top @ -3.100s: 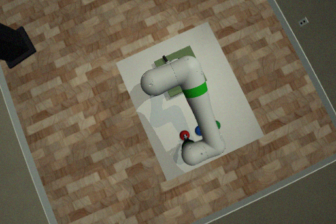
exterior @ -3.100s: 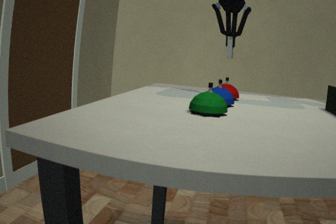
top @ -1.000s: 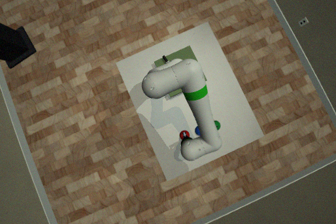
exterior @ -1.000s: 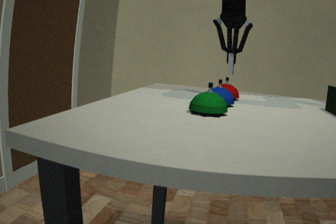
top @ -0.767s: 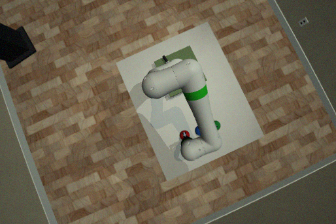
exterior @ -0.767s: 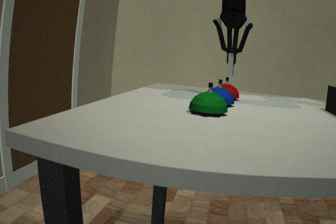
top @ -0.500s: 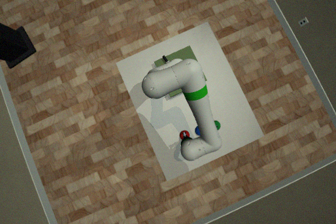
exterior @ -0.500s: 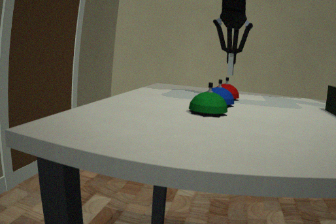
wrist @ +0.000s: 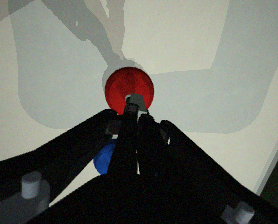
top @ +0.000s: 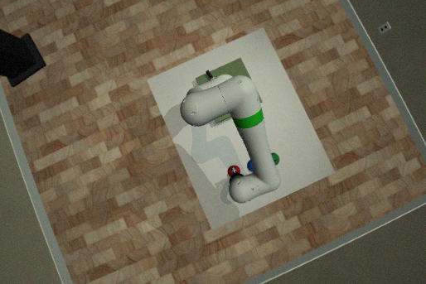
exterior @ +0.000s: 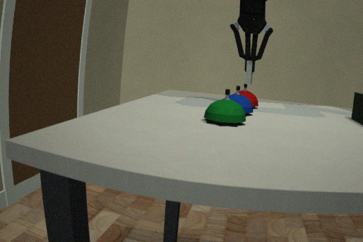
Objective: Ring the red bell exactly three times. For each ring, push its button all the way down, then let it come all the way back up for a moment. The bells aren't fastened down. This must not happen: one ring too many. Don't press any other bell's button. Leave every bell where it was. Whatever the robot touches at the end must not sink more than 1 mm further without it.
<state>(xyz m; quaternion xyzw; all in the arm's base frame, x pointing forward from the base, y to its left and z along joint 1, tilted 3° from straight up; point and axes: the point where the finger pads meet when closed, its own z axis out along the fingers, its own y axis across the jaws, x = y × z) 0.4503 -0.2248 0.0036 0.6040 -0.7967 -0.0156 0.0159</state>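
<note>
Now: the red bell 60 mm below my hand and 10 mm ahead of it. The rest, counted from my hand: blue bell: 130 mm to the left, 60 mm below, 40 mm ahead; green bell: 260 mm to the left, 80 mm ahead, 60 mm below.
</note>
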